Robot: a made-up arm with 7 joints. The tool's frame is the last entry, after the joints.
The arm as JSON. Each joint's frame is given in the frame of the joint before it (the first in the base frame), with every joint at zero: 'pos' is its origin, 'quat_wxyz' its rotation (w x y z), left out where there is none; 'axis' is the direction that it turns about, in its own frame. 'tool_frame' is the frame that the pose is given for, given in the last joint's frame.
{
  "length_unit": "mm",
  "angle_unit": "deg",
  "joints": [
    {
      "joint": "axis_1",
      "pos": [
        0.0,
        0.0,
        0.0
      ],
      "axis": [
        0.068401,
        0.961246,
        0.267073
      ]
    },
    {
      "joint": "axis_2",
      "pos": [
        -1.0,
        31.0,
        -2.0
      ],
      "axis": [
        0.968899,
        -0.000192,
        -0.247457
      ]
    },
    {
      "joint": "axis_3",
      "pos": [
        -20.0,
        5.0,
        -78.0
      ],
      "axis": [
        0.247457,
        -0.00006,
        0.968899
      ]
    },
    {
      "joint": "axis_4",
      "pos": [
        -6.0,
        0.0,
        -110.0
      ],
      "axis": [
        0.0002,
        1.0,
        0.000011
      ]
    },
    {
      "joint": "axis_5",
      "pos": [
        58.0,
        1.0,
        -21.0
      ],
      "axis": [
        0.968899,
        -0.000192,
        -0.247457
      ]
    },
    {
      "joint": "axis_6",
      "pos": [
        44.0,
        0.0,
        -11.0
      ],
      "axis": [
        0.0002,
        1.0,
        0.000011
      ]
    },
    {
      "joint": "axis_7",
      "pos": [
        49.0,
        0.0,
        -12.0
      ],
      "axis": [
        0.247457,
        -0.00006,
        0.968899
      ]
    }
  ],
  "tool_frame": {
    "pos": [
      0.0,
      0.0,
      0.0
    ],
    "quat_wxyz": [
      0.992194,
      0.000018,
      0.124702,
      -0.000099
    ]
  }
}
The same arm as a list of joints. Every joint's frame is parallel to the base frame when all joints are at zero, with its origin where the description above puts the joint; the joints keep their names.
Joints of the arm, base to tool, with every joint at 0 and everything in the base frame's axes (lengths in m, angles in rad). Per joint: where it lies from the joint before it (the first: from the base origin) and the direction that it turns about. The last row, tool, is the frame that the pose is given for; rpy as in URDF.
axis_1: axis 0.068403 0.961235 0.26711 origin 0 0 0
axis_2: axis 0.968889 -0.0002 -0.247497 origin -0.001 0.031 -0.002
axis_3: axis 0.247497 -0.0001 0.968889 origin -0.02 0.005 -0.078
axis_4: axis 0.0002 1 0 origin -0.006 0 -0.11
axis_5: axis 0.968889 -0.0002 -0.247497 origin 0.058 0.001 -0.021
axis_6: axis 0.0002 1 0 origin 0.044 0 -0.011
axis_7: axis 0.247497 -0.0001 0.968889 origin 0.049 0 -0.012
tool: origin 0 0 0 rpy 0 0.2501 -0.0002

